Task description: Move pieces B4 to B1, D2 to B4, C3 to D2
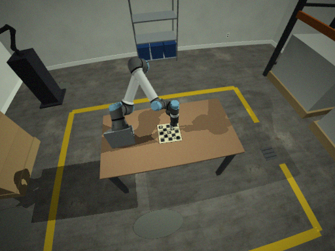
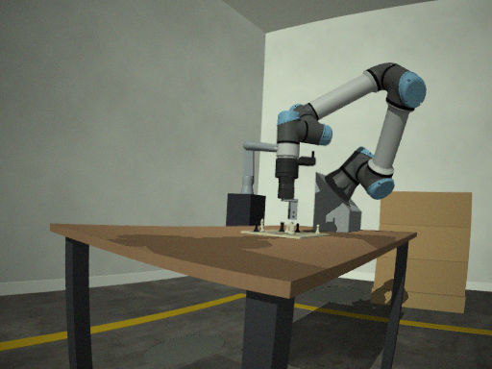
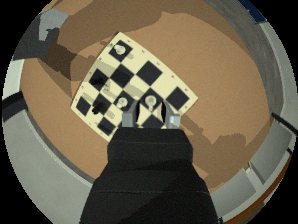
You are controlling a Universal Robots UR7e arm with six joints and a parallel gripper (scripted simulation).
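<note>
My hand is 5 cm above the white piece. From my hand the other things lie so: black piece: 8 cm behind, 8 cm to the right, 5 cm below; then chessboard: 4 cm behind, 4 cm to the right, 7 cm below.
</note>
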